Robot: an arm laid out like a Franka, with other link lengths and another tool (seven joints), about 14 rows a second.
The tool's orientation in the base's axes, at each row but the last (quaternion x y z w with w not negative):
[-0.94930, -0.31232, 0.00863, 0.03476]
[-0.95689, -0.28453, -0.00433, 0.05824]
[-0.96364, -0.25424, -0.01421, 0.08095]
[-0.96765, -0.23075, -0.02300, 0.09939]
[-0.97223, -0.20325, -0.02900, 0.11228]
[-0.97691, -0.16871, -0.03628, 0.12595]
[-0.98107, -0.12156, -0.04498, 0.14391]
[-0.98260, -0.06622, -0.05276, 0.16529]
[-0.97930, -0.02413, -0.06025, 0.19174]
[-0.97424, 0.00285, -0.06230, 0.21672]
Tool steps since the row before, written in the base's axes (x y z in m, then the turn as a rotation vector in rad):
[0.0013, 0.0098, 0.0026, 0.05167, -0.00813, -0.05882]
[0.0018, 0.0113, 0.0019, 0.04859, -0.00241, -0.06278]
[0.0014, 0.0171, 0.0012, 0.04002, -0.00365, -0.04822]
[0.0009, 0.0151, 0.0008, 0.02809, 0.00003, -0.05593]
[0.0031, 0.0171, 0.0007, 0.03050, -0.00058, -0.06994]
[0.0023, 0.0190, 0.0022, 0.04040, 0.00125, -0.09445]
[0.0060, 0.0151, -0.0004, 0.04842, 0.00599, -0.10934]
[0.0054, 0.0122, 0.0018, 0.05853, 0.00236, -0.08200]
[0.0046, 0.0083, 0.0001, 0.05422, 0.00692, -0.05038]
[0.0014, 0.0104, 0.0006, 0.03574, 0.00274, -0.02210]
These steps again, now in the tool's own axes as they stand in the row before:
[0.0069, -0.0073, -0.0020, 0.03644, 0.04133, 0.05621]
[0.0077, -0.0086, -0.0006, 0.03681, 0.03533, 0.06087]
[0.0096, -0.0142, 0.0016, 0.02974, 0.03001, 0.04642]
[0.0075, -0.0129, 0.0023, 0.02003, 0.02281, 0.05473]
[0.0096, -0.0142, 0.0033, 0.02057, 0.02722, 0.06825]
[0.0085, -0.0171, 0.0028, 0.02769, 0.03463, 0.09267]
[0.0092, -0.0124, 0.0051, 0.03467, 0.03629, 0.10870]
[0.0069, -0.0112, 0.0028, 0.04766, 0.03249, 0.08263]
[0.0048, -0.0074, 0.0035, 0.04752, 0.01619, 0.05483]
[0.0011, -0.0096, 0.0040, 0.03272, 0.00762, 0.02539]

